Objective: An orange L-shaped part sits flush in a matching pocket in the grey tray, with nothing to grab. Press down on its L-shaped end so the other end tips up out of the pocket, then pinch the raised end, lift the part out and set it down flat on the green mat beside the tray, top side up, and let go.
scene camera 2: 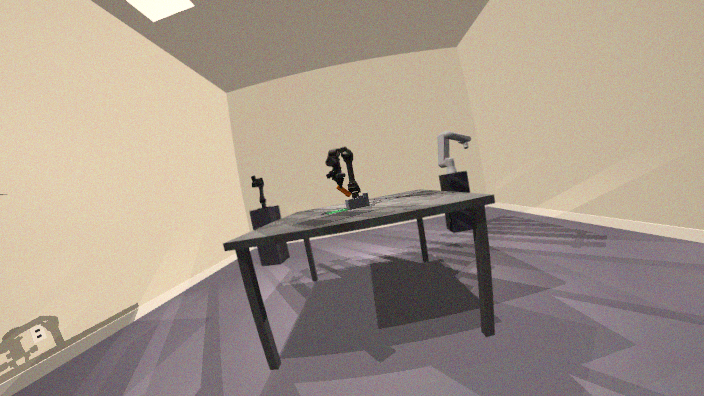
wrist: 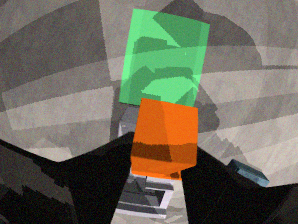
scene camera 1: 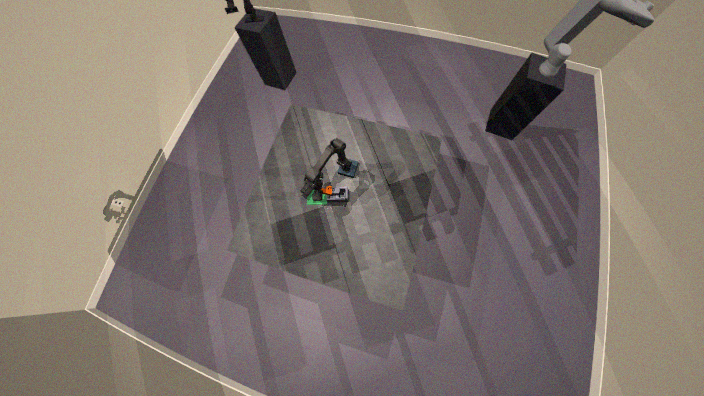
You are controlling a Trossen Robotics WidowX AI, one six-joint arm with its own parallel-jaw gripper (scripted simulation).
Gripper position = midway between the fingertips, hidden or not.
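In the wrist view an orange part (wrist: 165, 142) is carried by the gripper (wrist: 159, 143), and a green mat (wrist: 163, 61) is visible too.
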